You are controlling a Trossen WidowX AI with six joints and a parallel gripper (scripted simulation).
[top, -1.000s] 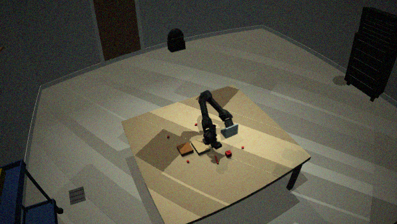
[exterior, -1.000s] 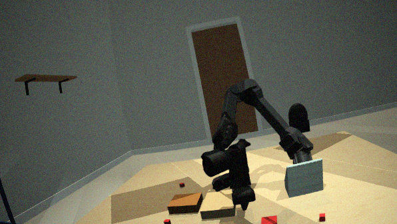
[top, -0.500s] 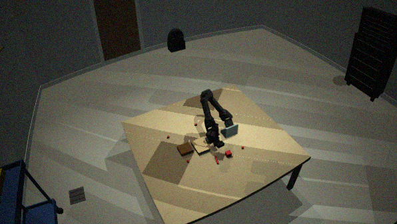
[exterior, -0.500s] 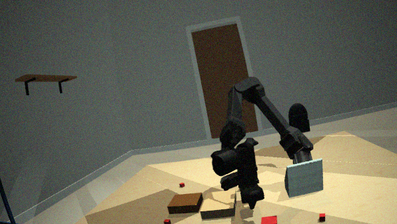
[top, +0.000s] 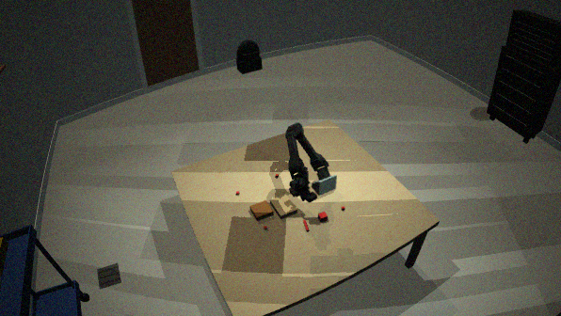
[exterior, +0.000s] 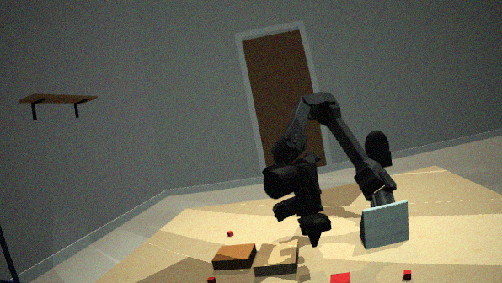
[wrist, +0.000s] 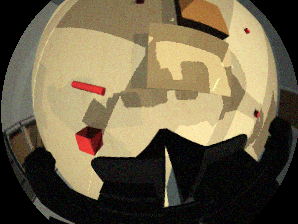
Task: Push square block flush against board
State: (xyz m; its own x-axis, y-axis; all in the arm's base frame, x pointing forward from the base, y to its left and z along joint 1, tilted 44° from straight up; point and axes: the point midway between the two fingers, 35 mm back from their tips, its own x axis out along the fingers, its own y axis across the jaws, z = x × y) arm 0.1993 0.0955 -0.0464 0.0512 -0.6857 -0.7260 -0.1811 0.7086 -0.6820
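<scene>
My gripper tip is 10 cm short of the tan board, 5 cm to the left of it and 4 cm above it. Also, from my gripper tip: red stick (14 cm to the left, 5 cm below, 5 cm ahead); square block (23 cm ahead, 8 cm to the right, 4 cm below); red cube (14 cm to the left, 5 cm behind, 4 cm below).
</scene>
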